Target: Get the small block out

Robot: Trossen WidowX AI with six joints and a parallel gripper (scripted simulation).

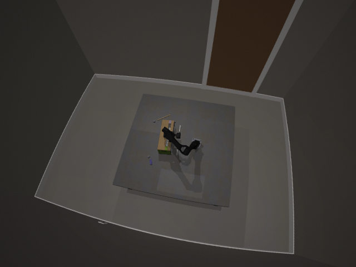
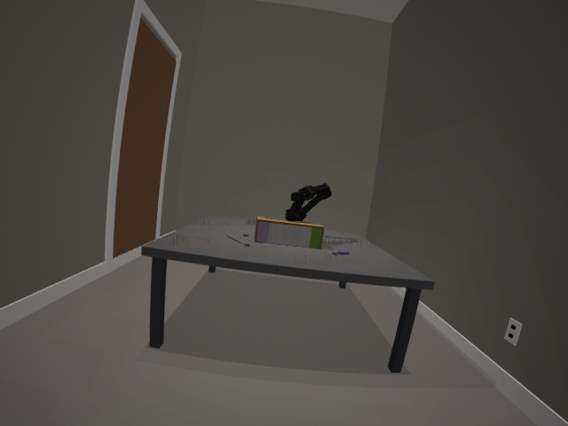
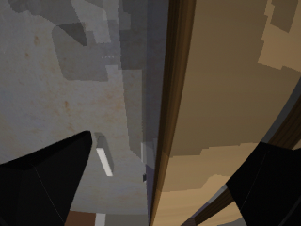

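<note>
My gripper tip is now 30 mm short of the box, 10 mm to the right of it and 20 mm above it. The rest, counted from my gripper tip: thin wooden stick: 210 mm ahead, 260 mm to the right, 80 mm below; then purple block: 60 mm ahead, 20 mm to the right.
</note>
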